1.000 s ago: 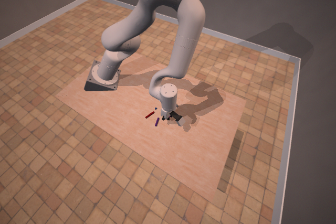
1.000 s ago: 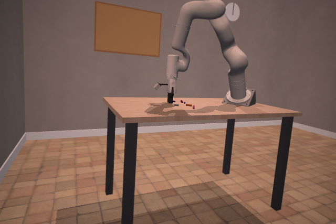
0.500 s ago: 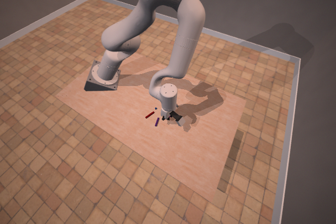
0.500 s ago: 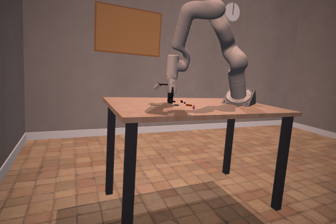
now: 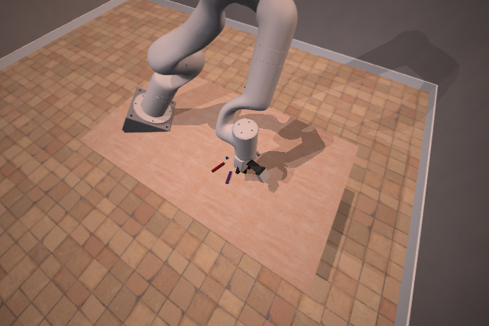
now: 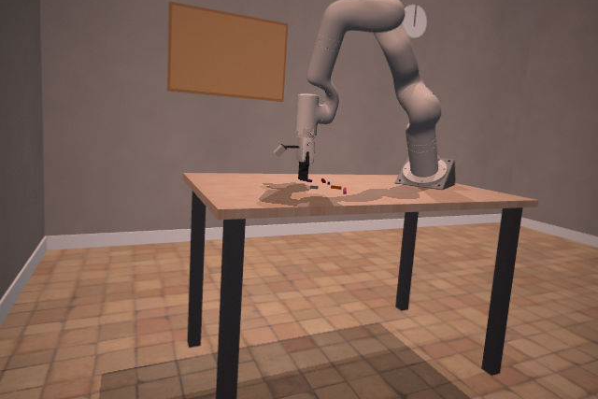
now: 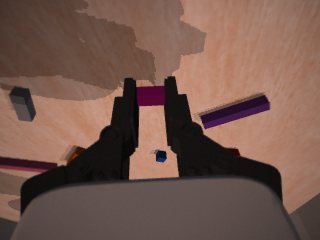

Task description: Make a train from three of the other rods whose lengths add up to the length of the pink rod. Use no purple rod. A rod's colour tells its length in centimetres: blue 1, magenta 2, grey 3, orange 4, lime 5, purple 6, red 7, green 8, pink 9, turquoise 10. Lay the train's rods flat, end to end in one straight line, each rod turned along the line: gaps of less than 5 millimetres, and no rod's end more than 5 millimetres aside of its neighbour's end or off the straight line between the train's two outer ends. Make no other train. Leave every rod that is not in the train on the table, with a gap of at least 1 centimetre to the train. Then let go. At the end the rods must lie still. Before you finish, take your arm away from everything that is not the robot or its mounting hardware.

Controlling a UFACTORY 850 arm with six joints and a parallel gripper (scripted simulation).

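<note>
The orange rod is 11 cm behind my hand, 10 cm to the left of it and 3 cm below it. Round my hand: magenta rod 2 cm below; then grey rod 2 cm behind, 11 cm to the left, 3 cm below; then purple rod 4 cm behind, 8 cm to the right, 3 cm below.
</note>
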